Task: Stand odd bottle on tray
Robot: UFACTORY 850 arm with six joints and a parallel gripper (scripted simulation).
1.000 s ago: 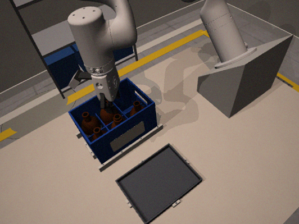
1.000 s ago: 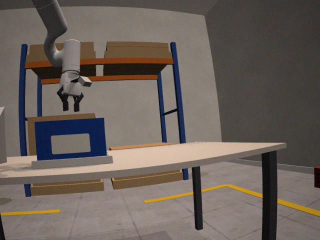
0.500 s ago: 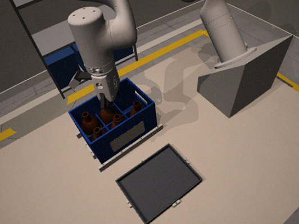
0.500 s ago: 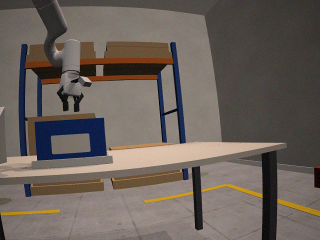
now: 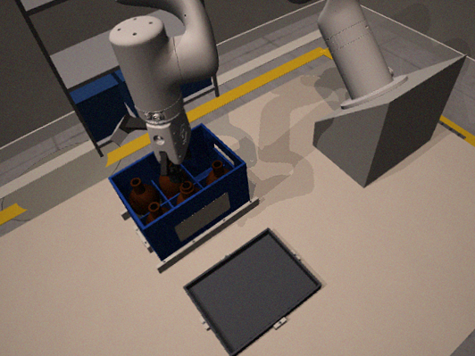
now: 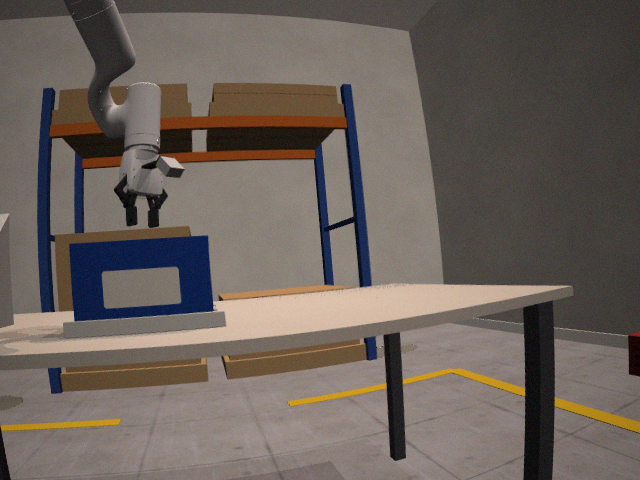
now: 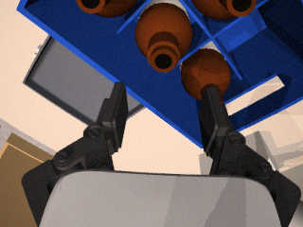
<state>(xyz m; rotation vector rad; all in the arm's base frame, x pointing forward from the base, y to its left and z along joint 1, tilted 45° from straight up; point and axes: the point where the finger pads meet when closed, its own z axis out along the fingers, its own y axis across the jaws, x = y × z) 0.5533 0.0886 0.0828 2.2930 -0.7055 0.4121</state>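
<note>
My hand is 150 mm above the brown bottle. Also, from my hand: dark grey tray (230 mm to the left, 220 mm below, 30 mm behind); then crate (150 mm below, 40 mm to the right, 10 mm ahead).
</note>
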